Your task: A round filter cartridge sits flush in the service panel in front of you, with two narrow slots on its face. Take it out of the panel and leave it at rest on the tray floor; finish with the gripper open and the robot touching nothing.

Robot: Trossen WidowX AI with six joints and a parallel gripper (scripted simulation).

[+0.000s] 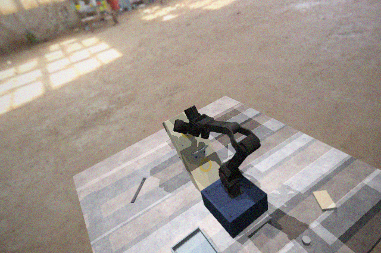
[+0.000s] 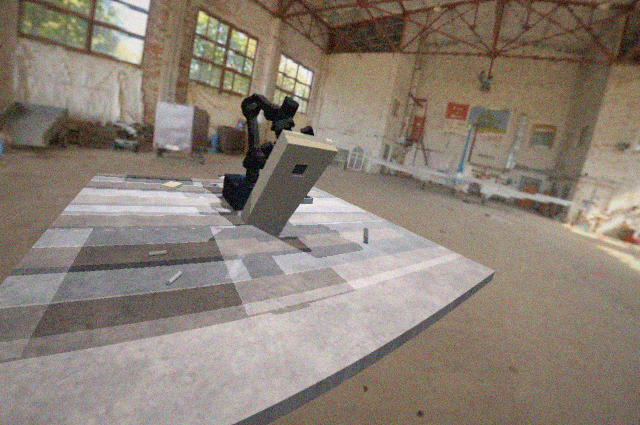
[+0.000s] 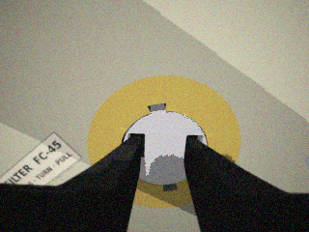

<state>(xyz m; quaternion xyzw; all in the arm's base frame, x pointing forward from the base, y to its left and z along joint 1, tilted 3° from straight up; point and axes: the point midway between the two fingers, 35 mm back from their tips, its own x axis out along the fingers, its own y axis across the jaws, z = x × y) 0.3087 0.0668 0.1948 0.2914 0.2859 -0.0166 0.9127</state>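
Now: gripper tip 10 mm short of the round white filter cartridge and 10 mm above it. From my gripper tip the other things lie so: grey-blue tray (460 mm behind, 260 mm below, 200 mm to the left); cream service panel (80 mm below, 40 mm behind, 10 mm to the right).
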